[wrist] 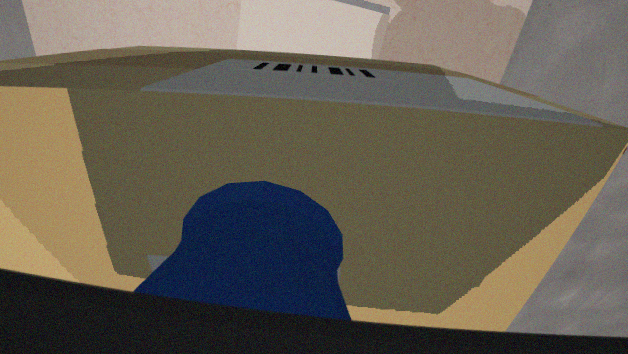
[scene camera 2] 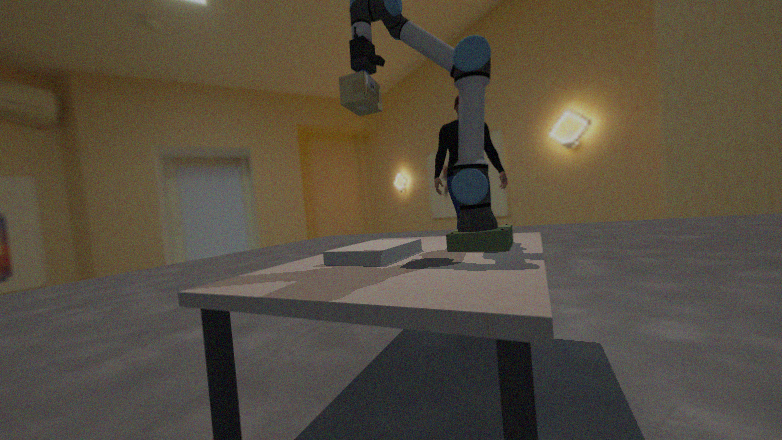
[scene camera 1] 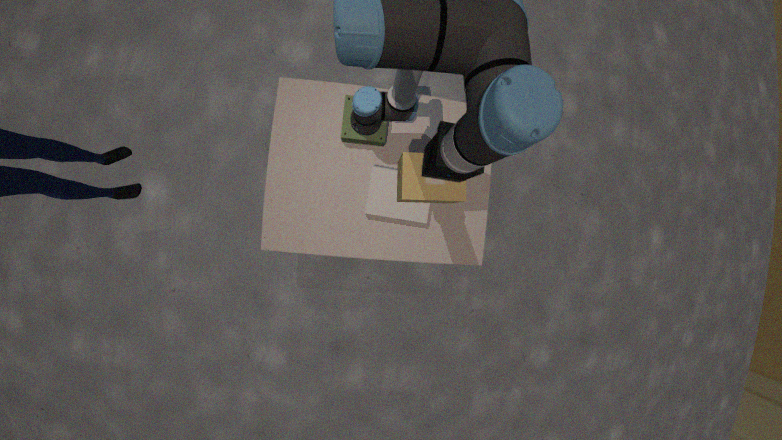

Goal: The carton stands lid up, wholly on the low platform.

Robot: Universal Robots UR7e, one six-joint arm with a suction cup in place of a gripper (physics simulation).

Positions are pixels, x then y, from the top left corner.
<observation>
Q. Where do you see a low platform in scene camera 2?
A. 375, 252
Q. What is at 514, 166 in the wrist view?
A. A tan carton.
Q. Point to a low platform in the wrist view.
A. At 359, 36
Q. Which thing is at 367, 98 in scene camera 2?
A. A tan carton.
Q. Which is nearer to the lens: the tan carton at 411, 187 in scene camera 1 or the low platform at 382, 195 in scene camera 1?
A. The tan carton.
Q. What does the low platform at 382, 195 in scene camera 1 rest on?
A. The table.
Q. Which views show the low platform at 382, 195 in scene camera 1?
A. The wrist view, scene camera 2 and scene camera 1: all of them.
</observation>
